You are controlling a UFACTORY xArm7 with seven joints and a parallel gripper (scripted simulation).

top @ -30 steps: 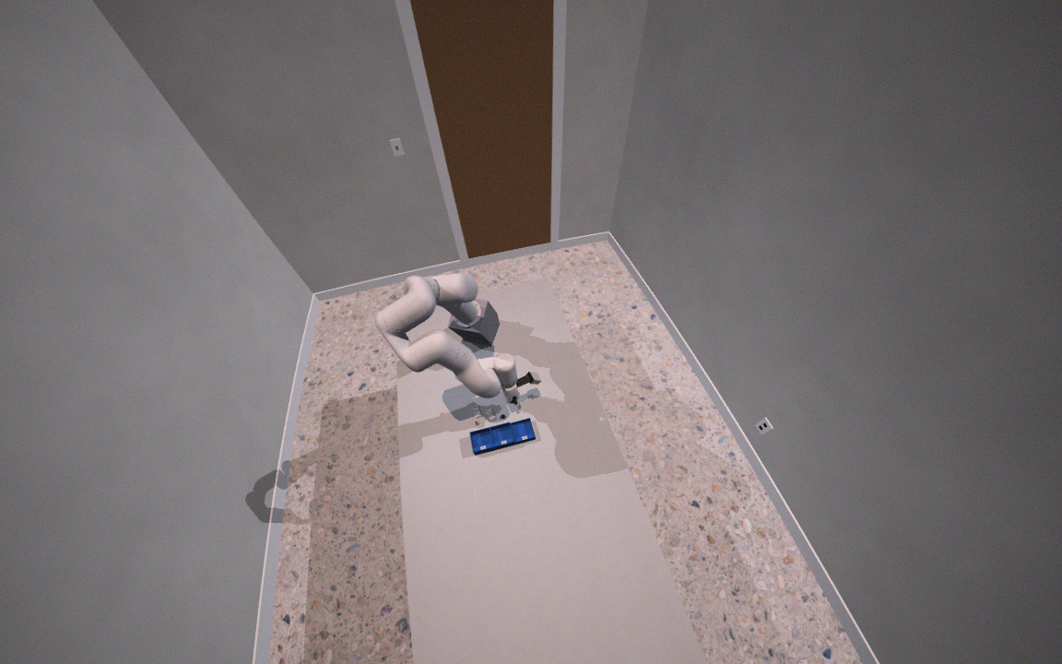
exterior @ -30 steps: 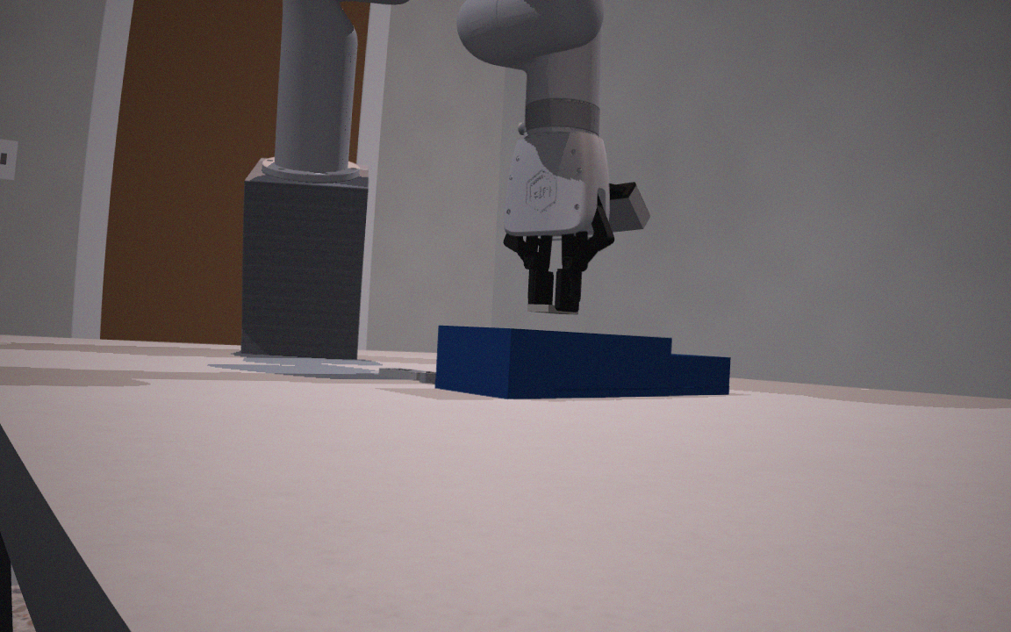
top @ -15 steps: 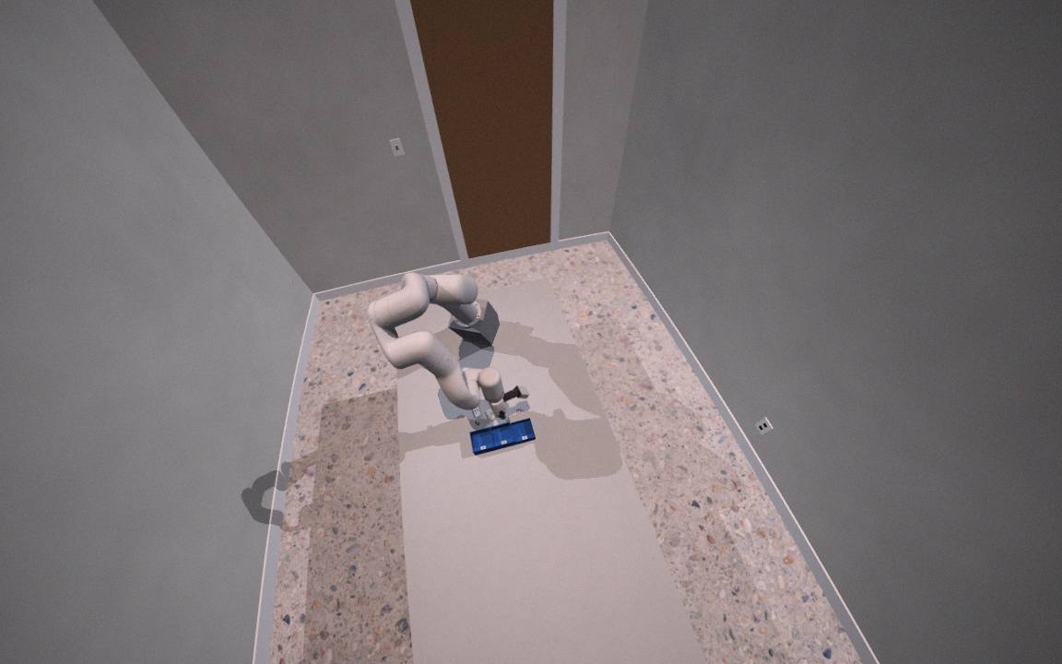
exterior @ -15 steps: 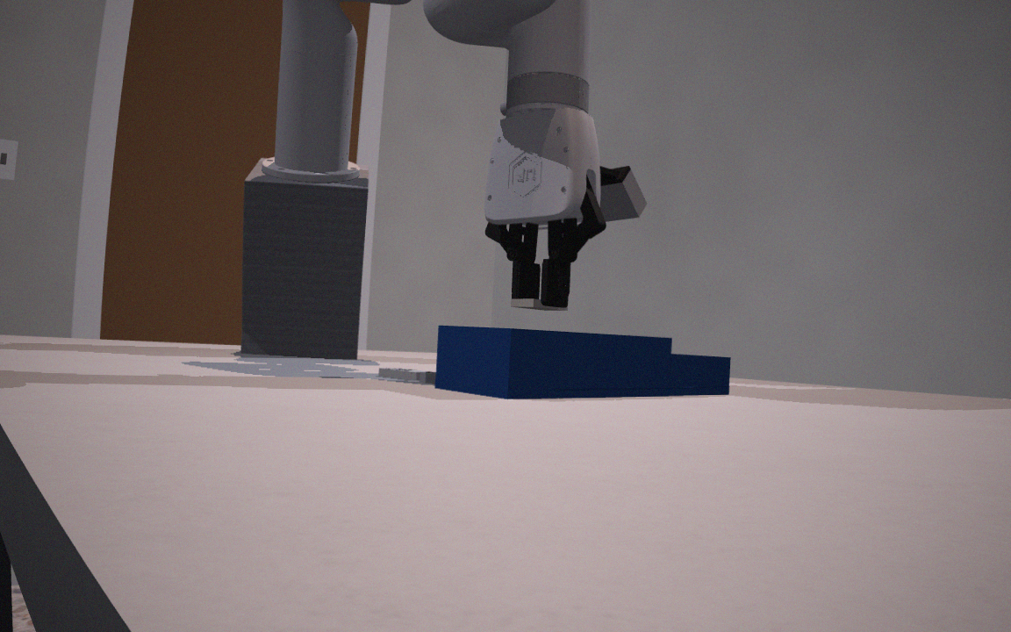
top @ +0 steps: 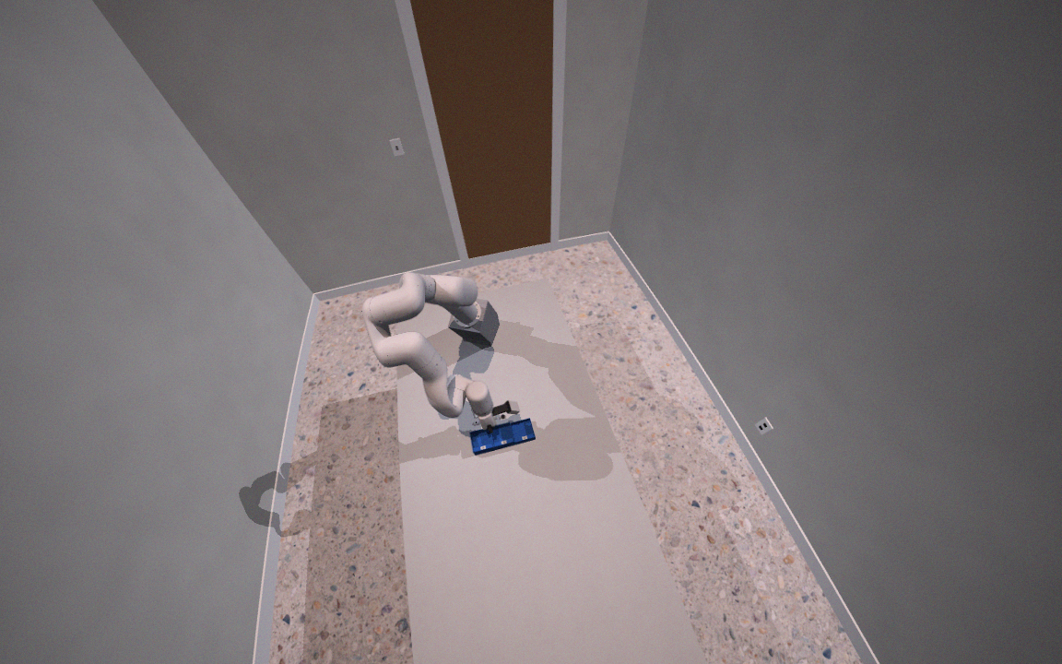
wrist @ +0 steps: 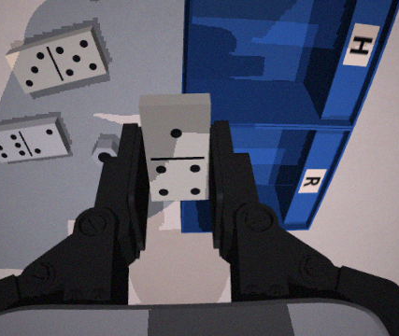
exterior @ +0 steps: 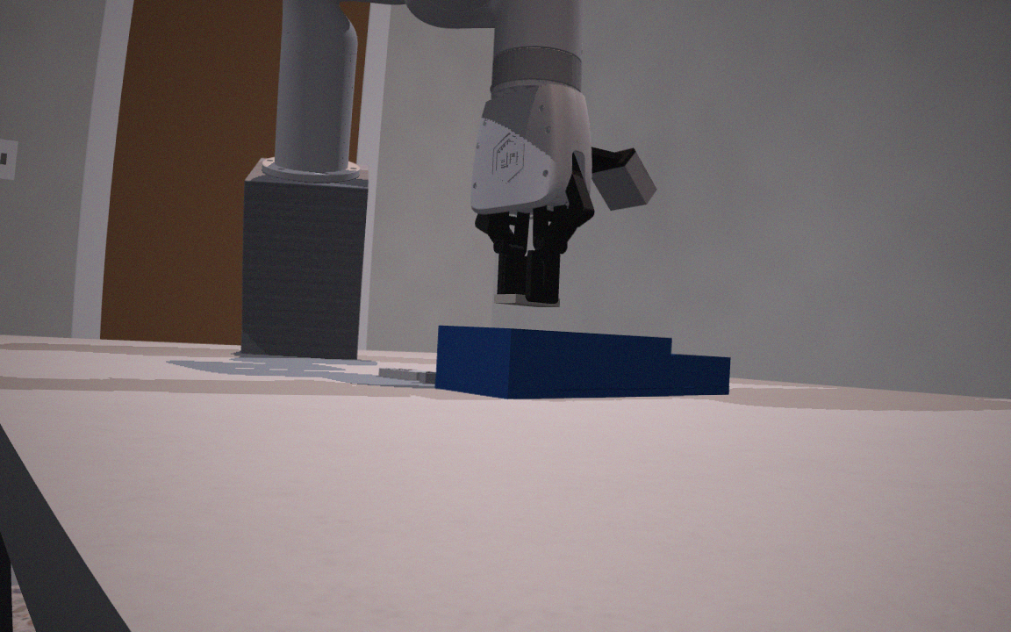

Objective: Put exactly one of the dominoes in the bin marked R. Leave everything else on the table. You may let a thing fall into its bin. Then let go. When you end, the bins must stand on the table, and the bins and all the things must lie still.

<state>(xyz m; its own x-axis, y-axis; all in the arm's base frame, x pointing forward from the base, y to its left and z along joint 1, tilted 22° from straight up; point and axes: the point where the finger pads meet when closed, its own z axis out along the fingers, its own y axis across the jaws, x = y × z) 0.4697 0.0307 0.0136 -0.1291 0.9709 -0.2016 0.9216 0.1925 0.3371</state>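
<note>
My hand is 4 cm short of the blue bin, 4 cm to the right of it and 7 cm above it. Also, from my hand: white domino 2 cm below; then grey hex nut 4 cm behind, 6 cm to the right, 9 cm below.
</note>
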